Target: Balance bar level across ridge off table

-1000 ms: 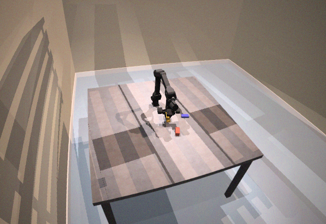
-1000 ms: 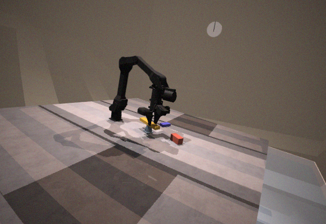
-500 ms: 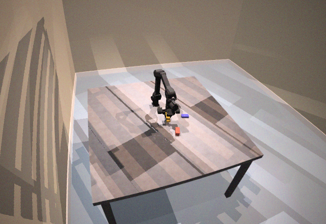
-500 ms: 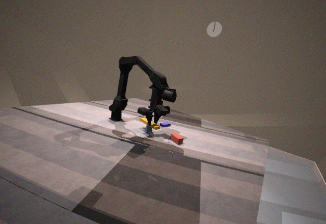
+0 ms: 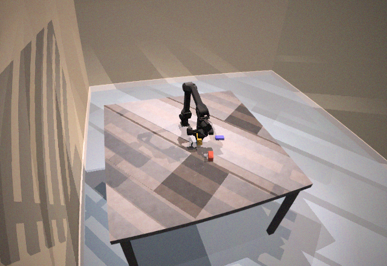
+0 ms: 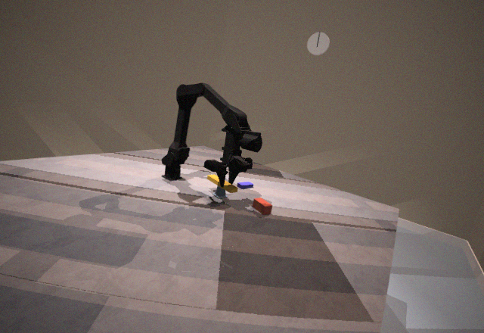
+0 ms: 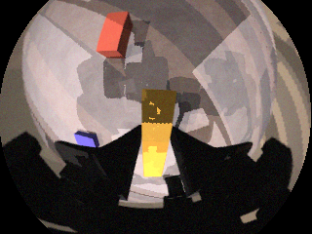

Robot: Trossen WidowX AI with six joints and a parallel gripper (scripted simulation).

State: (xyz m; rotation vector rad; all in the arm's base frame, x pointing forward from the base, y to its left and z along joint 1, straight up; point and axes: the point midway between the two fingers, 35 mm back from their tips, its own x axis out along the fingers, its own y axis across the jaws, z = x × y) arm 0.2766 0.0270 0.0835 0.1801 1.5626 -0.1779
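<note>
My gripper tip is now 3 cm past the yellow bar and 1 cm to the right of it. Round my gripper tip: blue flat block (3 cm behind, 18 cm to the left, 4 cm below); then red block (14 cm ahead, 4 cm to the left, 3 cm below).
</note>
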